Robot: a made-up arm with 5 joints.
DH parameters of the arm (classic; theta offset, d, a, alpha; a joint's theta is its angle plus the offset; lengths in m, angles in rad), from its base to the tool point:
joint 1: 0 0.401 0 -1.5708
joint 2: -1.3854 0 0.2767 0
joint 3: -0.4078 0 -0.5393 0
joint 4: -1.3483 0 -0.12 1.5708
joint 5: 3.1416 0.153 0 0
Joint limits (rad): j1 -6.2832..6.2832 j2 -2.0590..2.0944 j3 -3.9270..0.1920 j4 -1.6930..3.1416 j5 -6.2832..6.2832
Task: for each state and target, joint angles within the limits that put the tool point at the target. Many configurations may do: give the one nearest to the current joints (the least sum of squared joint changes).
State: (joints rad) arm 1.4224 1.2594 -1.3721 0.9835 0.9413
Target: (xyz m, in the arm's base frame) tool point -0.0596 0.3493 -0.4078
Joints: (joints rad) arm 1.7398 1.7082 -1.6945 0.7535 0.9413
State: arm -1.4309 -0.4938 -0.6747 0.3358 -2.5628
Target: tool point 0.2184 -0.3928 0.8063
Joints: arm -1.0634 -1.2036 -0.4750 0.3193 -2.5628
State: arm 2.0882 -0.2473 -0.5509 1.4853 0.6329
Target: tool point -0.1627 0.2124 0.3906
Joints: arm 2.2245 -0.7939 -0.4133 2.4624 0.6329
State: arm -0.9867 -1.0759 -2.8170 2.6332 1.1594
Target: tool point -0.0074 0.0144 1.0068
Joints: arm -1.0960 -0.7805 -2.0812 2.9383 1.1594
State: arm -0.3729 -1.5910 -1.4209 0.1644 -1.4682
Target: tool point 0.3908 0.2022 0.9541
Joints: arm 0.4775 -0.9837 -0.8464 0.3223 -1.4682
